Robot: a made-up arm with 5 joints. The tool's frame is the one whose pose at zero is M.
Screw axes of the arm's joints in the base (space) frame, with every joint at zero. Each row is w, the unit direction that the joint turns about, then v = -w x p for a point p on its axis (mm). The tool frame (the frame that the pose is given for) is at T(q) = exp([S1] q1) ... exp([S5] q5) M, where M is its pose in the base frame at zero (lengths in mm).
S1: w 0 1 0 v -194 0 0
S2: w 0 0 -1 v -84 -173 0
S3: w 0 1 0 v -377 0 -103
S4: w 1 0 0 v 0 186 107
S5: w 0 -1 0 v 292 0 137
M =
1 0 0 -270
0 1 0 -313
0 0 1 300
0 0 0 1
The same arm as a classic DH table. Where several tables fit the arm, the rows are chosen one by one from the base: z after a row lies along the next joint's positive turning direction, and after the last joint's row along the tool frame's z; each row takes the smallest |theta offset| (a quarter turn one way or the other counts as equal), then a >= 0, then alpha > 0; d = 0 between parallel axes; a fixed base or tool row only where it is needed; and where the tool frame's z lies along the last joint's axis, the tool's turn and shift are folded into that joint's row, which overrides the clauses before.
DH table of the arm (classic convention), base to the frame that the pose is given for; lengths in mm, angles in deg. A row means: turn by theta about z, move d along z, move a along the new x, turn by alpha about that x. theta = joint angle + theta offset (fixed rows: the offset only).
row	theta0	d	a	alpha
base (fixed)	0	194	0	-90
joint 1	0	84	-173	-90
joint 2	0	-183	70	90
joint 3	90	-191	191	90
joint 4	0	-34	-106	90
joint 5	-90	206	133	90
tool (fixed)	180	8	0	0

